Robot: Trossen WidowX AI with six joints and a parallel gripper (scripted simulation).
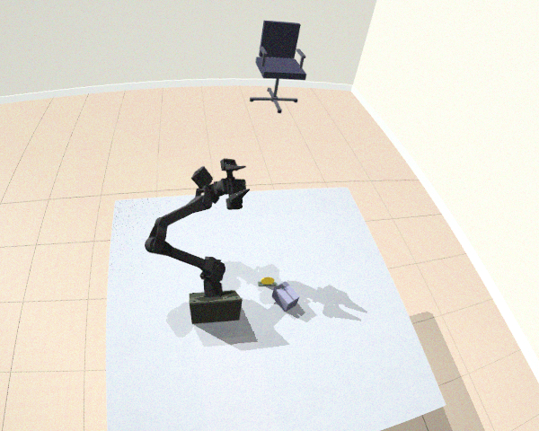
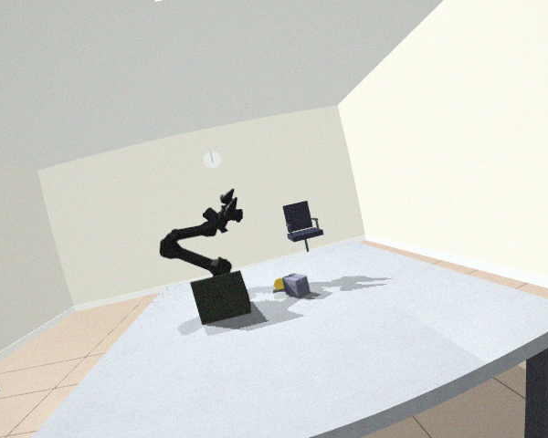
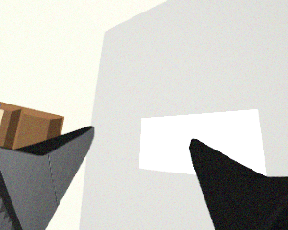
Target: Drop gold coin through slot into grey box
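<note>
The gold coin is 44 cm below my gripper tip, 14 cm to the right of it and 12 cm ahead of it.
</note>
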